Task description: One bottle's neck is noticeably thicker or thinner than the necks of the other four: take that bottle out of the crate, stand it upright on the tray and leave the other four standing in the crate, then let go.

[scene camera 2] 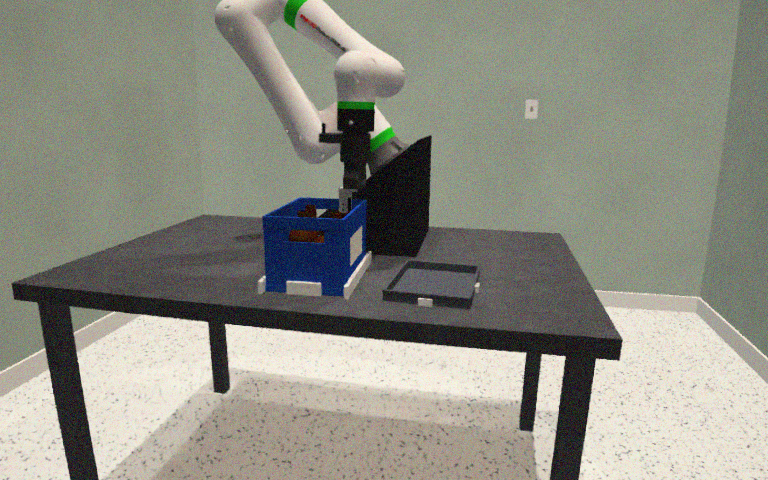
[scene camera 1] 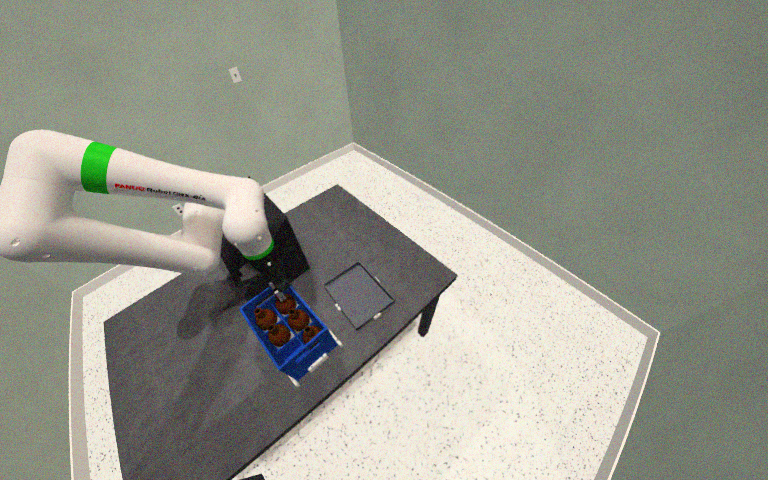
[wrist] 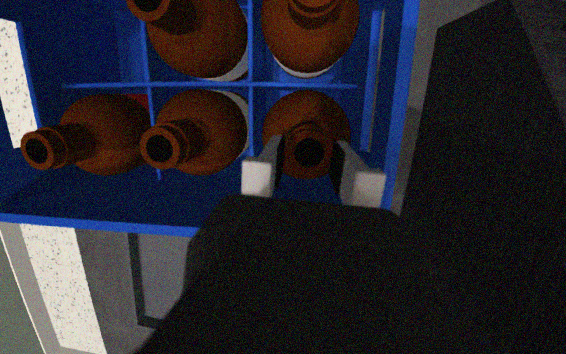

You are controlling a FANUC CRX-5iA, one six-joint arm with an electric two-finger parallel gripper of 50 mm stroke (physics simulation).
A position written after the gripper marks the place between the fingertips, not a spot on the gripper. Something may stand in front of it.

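Observation:
Scene camera 2 shows the gripper [scene camera 2: 345,211]. In the wrist view there is a bottle [wrist: 311,120], and the gripper [wrist: 307,155] is visible there too.

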